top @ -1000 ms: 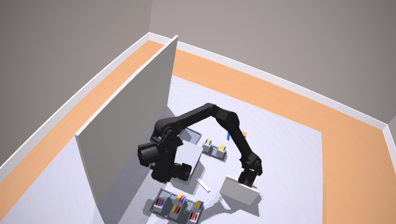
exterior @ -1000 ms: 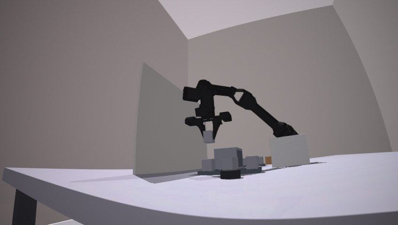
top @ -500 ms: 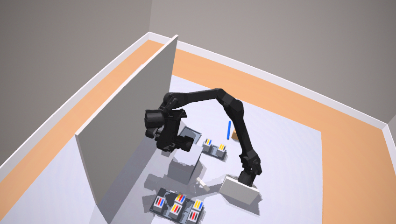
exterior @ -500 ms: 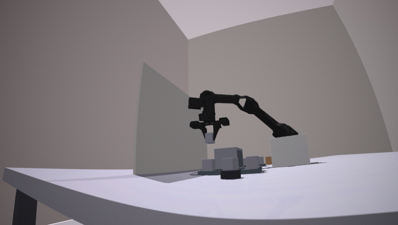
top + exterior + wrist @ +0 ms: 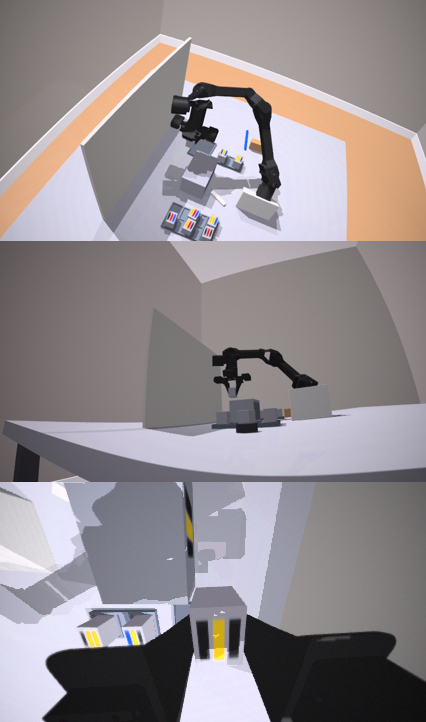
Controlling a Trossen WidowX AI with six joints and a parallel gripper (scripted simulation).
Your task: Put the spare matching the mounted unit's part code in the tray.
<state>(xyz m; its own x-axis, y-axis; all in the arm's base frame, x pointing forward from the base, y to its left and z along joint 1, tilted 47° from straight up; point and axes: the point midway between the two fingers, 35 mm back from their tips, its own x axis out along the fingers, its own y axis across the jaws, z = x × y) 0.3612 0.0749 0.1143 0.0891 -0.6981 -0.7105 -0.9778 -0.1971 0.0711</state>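
Right now the flat grey tray is 13 cm below my gripper tip, 11 cm to the right of it and 2 cm behind it. The rest, counted from my gripper tip: blue pen: 29 cm to the right, 18 cm behind, 13 cm below; grey wall panel: 16 cm ahead, 10 cm to the left, 9 cm above; tan block: 27 cm to the right, 24 cm behind, 11 cm below.
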